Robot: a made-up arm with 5 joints.
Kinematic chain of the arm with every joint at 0, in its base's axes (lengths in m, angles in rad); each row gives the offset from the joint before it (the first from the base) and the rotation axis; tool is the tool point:
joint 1: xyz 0 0 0.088 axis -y
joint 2: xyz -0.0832 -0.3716 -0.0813 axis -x
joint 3: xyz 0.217 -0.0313 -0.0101 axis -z
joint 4: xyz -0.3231 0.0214 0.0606 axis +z
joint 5: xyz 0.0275 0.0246 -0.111 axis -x
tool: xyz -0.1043 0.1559 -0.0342
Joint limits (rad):
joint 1: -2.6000..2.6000
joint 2: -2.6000..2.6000
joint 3: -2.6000..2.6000
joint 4: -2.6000..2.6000
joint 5: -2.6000..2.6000
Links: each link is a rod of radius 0.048 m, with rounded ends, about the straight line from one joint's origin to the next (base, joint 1, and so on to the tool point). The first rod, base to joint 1, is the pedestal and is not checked.
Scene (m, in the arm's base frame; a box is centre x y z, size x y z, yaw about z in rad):
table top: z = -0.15
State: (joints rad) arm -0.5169 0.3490 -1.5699 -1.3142 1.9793
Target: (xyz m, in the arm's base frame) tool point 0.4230 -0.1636 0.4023
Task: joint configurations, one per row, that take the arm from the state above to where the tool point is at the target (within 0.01 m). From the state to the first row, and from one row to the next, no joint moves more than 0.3 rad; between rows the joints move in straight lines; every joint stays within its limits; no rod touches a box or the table.
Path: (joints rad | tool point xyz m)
1: -0.2573 0.2949 -1.6658 -1.5468 1.9994 | 0.0386 -0.8424 -0.0616
2: 0.0023 0.2408 -1.7616 -1.7795 2.0196 | 0.0963 -0.8288 -0.0725
3: 0.2619 0.1866 -1.8575 -2.0121 2.0397 | 0.1612 -0.8095 -0.0614
4: 0.5215 0.1325 -1.9534 -2.2448 2.0599 | 0.2245 -0.7847 -0.0251
5: 0.6732 -0.1459 -2.0611 -2.1170 1.9724 | 0.3495 -0.7296 -0.0510
6: 0.8250 -0.4243 -2.1689 -1.9892 1.8848 | 0.4649 -0.6356 -0.0249
7: 0.9767 -0.7027 -2.2767 -1.8613 1.7973 | 0.5444 -0.5156 0.0515
8: 1.1284 -0.9811 -2.3845 -1.7335 1.7097 | 0.5677 -0.3859 0.1638
9: 1.2801 -1.2596 -2.4922 -1.6057 1.6222 | 0.5259 -0.2637 0.2890
10: 1.4318 -1.5380 -2.6000 -1.4779 1.5346 | 0.4230 -0.1636 0.4023

